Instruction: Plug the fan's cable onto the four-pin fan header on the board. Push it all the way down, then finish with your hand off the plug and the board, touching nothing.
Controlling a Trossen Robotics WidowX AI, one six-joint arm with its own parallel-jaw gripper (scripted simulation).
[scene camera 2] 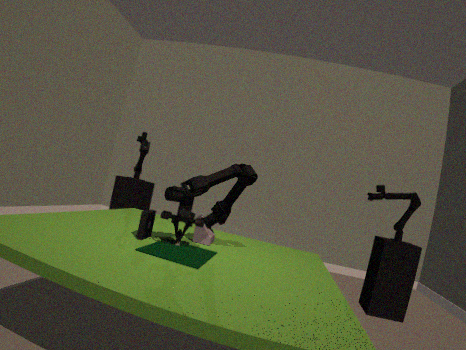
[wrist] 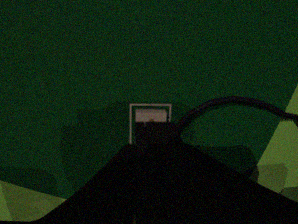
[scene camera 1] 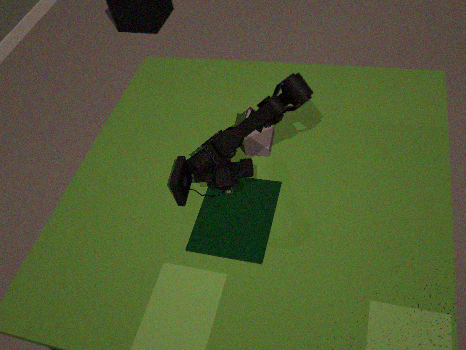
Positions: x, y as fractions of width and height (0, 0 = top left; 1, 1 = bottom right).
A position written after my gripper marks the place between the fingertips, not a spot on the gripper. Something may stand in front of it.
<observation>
I see my gripper (scene camera 1: 0.49, 0.53).
My gripper is seen too in the wrist view (wrist: 0.53, 0.69).
</observation>
